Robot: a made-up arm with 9 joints. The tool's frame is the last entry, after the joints. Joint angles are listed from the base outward. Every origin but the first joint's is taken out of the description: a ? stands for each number. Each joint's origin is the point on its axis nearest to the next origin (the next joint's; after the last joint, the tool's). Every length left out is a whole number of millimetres.
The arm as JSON. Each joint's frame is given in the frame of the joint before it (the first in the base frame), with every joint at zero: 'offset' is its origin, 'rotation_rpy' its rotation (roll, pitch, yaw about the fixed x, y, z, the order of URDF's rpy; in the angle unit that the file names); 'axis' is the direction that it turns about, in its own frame. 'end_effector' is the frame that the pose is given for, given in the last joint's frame.
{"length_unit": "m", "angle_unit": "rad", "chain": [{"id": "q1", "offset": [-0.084, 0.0, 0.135], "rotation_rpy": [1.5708, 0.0, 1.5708], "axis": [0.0, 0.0, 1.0]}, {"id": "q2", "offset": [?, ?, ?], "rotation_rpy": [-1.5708, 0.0, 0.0], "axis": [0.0, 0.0, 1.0]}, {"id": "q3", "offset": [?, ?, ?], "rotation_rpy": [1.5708, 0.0, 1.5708], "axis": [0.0, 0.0, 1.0]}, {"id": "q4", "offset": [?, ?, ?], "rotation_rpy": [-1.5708, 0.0, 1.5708], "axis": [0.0, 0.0, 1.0]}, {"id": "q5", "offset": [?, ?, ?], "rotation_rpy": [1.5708, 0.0, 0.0], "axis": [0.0, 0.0, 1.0]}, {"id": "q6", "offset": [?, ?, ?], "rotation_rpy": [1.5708, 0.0, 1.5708], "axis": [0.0, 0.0, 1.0]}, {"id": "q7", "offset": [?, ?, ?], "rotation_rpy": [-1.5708, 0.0, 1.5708], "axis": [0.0, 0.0, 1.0]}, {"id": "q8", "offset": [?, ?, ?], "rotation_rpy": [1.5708, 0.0, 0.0], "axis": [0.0, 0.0, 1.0]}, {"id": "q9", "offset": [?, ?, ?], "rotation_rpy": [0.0, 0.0, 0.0], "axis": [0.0, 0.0, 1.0]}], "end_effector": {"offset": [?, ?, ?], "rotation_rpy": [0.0, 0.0, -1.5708]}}
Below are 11 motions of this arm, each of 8 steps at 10 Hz.
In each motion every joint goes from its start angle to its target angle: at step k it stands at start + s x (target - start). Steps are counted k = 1, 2, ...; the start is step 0. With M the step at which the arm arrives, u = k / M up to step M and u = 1 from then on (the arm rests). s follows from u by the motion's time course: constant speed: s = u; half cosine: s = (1 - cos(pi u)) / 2; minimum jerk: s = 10 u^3 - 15 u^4 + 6 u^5.
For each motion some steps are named. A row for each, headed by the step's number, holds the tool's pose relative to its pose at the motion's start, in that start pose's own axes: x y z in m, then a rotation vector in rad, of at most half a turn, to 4 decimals.
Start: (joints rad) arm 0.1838 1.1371 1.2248 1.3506 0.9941 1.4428 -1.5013 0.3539 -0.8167
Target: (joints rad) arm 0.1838 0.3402 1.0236 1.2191 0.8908 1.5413 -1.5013 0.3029 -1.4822
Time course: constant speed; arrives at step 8
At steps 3, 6, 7, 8:
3: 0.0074 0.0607 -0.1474 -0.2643 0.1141 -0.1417
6: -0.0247 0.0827 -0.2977 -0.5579 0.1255 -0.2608
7: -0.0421 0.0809 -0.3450 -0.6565 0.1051 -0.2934
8: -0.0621 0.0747 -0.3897 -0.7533 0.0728 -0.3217

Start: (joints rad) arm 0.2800 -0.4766 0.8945 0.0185 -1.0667 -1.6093 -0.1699 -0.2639 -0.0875
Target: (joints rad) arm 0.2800 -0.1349 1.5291 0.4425 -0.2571 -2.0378 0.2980 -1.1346 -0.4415
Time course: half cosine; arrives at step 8
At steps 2, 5, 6, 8:
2: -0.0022 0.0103 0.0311 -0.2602 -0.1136 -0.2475
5: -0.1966 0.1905 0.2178 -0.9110 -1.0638 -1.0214
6: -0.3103 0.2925 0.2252 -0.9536 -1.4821 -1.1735
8: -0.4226 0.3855 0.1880 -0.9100 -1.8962 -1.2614

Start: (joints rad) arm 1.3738 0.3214 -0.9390 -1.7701 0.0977 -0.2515 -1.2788 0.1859 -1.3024
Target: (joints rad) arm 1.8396 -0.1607 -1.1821 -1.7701 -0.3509 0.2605 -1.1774 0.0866 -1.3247
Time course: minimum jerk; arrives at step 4
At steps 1, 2, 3, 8:
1: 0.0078 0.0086 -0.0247 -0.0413 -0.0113 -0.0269
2: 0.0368 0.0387 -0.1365 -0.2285 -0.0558 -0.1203
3: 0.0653 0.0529 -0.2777 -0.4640 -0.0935 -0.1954
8: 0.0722 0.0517 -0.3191 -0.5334 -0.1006 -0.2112

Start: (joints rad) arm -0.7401 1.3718 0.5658 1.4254 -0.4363 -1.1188 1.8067 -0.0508 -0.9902
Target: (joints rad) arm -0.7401 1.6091 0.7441 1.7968 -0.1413 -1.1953 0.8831 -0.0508 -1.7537
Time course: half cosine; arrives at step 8
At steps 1, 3, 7, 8:
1: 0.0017 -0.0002 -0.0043 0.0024 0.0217 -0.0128
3: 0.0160 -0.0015 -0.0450 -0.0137 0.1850 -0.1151
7: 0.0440 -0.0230 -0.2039 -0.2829 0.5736 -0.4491
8: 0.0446 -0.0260 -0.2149 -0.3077 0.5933 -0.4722

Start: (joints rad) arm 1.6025 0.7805 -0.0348 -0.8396 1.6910 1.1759 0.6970 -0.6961 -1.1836
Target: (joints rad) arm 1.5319 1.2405 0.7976 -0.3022 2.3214 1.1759 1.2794 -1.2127 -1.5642
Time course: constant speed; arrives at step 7
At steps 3, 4, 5, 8:
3: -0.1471 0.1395 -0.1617 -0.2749 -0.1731 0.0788
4: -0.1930 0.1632 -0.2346 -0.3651 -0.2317 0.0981
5: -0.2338 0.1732 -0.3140 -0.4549 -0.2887 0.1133
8: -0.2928 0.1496 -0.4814 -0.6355 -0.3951 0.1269

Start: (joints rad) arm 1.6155 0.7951 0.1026 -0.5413 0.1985 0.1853 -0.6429 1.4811 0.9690
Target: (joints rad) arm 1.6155 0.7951 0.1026 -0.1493 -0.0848 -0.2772 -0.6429 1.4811 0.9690
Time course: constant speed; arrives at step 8
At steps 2, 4, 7, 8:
2: 0.0002 0.0571 0.0097 -0.1472 0.0414 -0.0302
4: -0.0022 0.1163 0.0123 -0.2996 0.0724 -0.0715
7: -0.0095 0.2067 0.0012 -0.5345 0.0982 -0.1541
8: -0.0126 0.2366 -0.0067 -0.6138 0.1011 -0.1871

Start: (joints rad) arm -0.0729 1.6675 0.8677 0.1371 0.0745 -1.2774 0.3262 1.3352 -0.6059
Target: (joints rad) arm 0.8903 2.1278 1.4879 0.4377 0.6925 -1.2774 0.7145 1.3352 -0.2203
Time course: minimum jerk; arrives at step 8
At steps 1, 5, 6, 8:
1: 0.0009 0.0037 -0.0024 -0.0100 0.0064 0.0099
5: 0.0181 0.0612 -0.1341 -0.4011 0.3625 0.2338
6: 0.0182 0.0440 -0.1689 -0.4407 0.4782 0.2393
8: 0.0167 0.0301 -0.1897 -0.4474 0.5523 0.2399

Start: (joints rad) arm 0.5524 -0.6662 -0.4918 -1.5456 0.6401 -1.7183 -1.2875 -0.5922 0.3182
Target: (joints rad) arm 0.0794 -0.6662 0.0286 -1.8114 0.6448 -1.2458 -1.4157 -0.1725 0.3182
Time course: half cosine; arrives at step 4
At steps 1, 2, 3, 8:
1: -0.0171 0.0486 0.0006 0.0459 0.0302 0.1573
2: -0.0973 0.1631 0.0141 0.1301 0.0817 0.5445
3: -0.2276 0.2556 0.0332 0.1692 0.1129 0.9350
8: -0.2933 0.2833 0.0388 0.1702 0.1230 1.0955

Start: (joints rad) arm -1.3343 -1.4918 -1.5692 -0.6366 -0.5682 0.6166 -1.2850 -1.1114 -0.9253
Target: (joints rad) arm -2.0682 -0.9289 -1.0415 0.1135 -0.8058 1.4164 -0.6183 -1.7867 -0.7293
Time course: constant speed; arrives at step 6
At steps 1, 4, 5, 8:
1: -0.0095 -0.0020 -0.0015 0.0522 0.0056 0.0880
4: -0.0724 -0.0528 0.0243 0.3572 -0.0008 0.4251
5: -0.0868 -0.0900 0.0330 0.4987 0.0109 0.5437
8: -0.0903 -0.1334 0.0357 0.6501 0.0398 0.6598

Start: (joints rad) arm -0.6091 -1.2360 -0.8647 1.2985 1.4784 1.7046 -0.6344 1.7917 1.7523
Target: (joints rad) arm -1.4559 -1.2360 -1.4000 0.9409 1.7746 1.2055 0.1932 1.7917 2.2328
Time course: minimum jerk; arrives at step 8
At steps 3, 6, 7, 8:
3: -0.1658 0.0647 0.0106 0.0686 -0.2531 -0.2798
6: -0.3619 0.3514 -0.1599 0.0741 -1.1848 -0.7744
7: -0.3561 0.3915 -0.1952 0.0430 -1.3421 -0.8273
8: -0.3542 0.3985 -0.2017 0.0363 -1.3714 -0.8367

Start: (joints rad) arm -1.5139 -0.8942 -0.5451 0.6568 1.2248 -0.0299 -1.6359 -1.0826 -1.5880
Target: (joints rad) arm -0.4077 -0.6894 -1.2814 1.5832 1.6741 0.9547 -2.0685 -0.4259 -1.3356
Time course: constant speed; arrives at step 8
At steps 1, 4, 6, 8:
1: -0.0699 0.0956 -0.1260 -0.2793 -0.1854 0.0385
4: -0.0855 0.1073 -0.6053 -1.1994 -0.5782 0.1339
6: 0.0301 -0.0945 -0.7996 -1.8089 -0.7534 0.1268
8: 0.1855 -0.3238 -0.7976 -2.3392 -0.9304 0.0215

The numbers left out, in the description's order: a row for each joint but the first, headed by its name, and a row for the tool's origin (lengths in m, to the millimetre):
q2: -0.023 -0.004 0.0
q3: 0.073 -0.08 0.0
q4: -0.003 -0.071 0.0
q5: -0.066 0.14 0.0
q6: 0.172 -0.114 0.0
q7: 0.162 -0.068 0.0
q8: 0.033 -0.188 0.0
q9: -0.015 -0.236 0.0
tool: 0.11 -0.057 0.0

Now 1 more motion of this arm.
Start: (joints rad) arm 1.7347 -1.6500 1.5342 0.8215 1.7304 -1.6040 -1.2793 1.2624 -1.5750
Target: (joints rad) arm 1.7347 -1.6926 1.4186 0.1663 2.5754 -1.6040 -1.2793 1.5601 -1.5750
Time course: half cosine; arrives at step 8
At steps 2, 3, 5, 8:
2: -0.0384 0.0293 -0.0131 -0.0825 -0.1134 0.0132
3: -0.0668 0.0572 -0.0375 -0.1797 -0.2286 0.0139
5: -0.0682 0.0978 -0.1157 -0.4269 -0.4473 -0.0420
8: -0.0063 0.0954 -0.1769 -0.6347 -0.5569 -0.1428

